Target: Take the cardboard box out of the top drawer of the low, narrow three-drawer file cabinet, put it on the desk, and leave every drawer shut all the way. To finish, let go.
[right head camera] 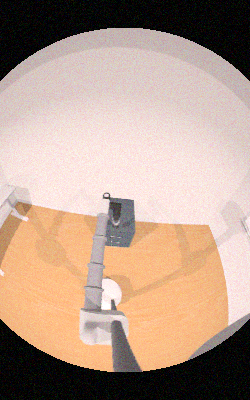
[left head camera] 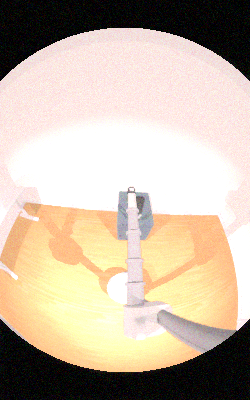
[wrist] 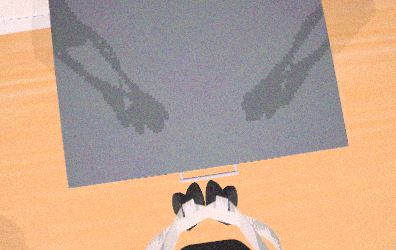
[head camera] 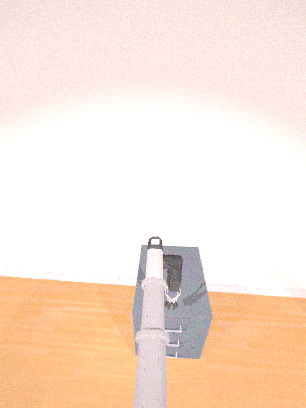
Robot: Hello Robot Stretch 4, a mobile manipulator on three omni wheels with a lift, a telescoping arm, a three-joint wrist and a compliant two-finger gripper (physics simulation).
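The low grey-blue file cabinet stands against the wall. Its three drawers look shut, with thin handles on the front. The top handle shows just past the front edge of the cabinet top in the wrist view. My gripper is shut and empty, its dark fingertips close together. It is above the cabinet's front part in the head view, and beside the top handle in the wrist view. The cardboard box does not show in any view.
A white piece of furniture with legs, possibly the desk, shows partly at the far left. The pale wall rises behind the cabinet. The telescoping arm reaches over the wooden floor and hides part of the cabinet.
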